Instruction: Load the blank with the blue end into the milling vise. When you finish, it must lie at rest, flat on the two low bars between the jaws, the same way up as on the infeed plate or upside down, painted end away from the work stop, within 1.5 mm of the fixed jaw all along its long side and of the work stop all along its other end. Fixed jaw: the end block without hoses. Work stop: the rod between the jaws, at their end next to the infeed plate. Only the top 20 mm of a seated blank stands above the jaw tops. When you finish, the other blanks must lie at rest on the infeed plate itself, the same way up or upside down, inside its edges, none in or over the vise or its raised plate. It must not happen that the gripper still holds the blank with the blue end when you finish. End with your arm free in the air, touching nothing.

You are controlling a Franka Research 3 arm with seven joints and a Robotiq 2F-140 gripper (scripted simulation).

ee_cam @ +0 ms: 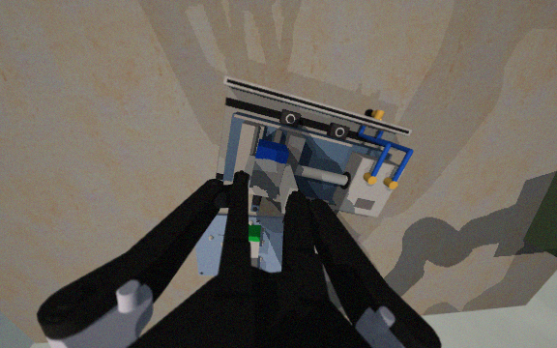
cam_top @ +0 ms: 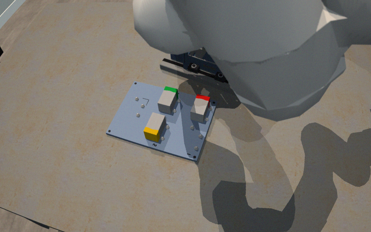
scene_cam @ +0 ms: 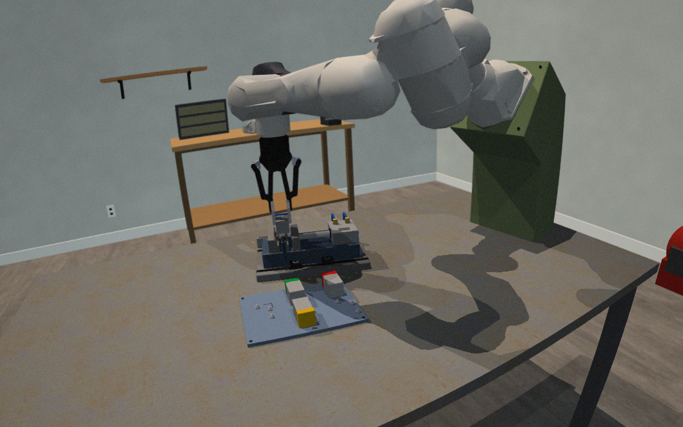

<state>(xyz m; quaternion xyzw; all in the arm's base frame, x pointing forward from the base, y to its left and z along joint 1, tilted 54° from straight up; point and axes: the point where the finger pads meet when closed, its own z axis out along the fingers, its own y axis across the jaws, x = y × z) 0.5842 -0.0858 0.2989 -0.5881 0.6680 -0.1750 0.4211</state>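
My hand is 4 cm above the blue-ended blank. Also, from my hand: fixed jaw: 8 cm below, 3 cm ahead, 1 cm to the left; then grey rod: 8 cm below, 8 cm behind; then work stop: 6 cm below, 5 cm to the left.
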